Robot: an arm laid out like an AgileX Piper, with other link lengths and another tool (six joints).
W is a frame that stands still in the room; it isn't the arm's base.
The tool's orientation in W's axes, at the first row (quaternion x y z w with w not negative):
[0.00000 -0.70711 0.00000 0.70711]
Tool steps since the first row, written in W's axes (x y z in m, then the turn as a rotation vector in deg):
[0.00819 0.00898 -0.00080 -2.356 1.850 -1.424]
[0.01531 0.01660 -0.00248 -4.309 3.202 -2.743]
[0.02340 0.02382 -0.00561 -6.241 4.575 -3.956]
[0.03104 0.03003 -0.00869 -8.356 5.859 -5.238]
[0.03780 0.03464 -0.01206 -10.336 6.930 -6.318]
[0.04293 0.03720 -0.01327 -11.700 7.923 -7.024]
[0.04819 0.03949 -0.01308 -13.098 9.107 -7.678]
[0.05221 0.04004 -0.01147 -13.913 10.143 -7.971]
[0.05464 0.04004 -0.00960 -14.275 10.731 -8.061]
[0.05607 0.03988 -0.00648 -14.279 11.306 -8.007]
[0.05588 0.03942 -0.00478 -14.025 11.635 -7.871]
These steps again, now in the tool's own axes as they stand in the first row. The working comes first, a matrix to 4 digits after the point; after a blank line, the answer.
The tool's axes in the first row as the columns of a matrix, in W's axes (used below as rounded here):
[0.0000 0.0000 -1.0000]
[0.0000 1.0000 0.0000]
[1.0000 0.0000 0.0000]

[-0.00080 0.00898 -0.00819 -1.424 1.850 2.356]
[-0.00248 0.01660 -0.01531 -2.743 3.202 4.309]
[-0.00561 0.02382 -0.02340 -3.956 4.575 6.241]
[-0.00869 0.03003 -0.03104 -5.238 5.859 8.356]
[-0.01206 0.03464 -0.03780 -6.318 6.930 10.336]
[-0.01327 0.03720 -0.04293 -7.024 7.923 11.700]
[-0.01308 0.03949 -0.04819 -7.678 9.107 13.098]
[-0.01147 0.04004 -0.05221 -7.971 10.143 13.913]
[-0.00960 0.04004 -0.05464 -8.061 10.731 14.275]
[-0.00648 0.03988 -0.05607 -8.007 11.306 14.279]
[-0.00478 0.03942 -0.05588 -7.871 11.635 14.025]

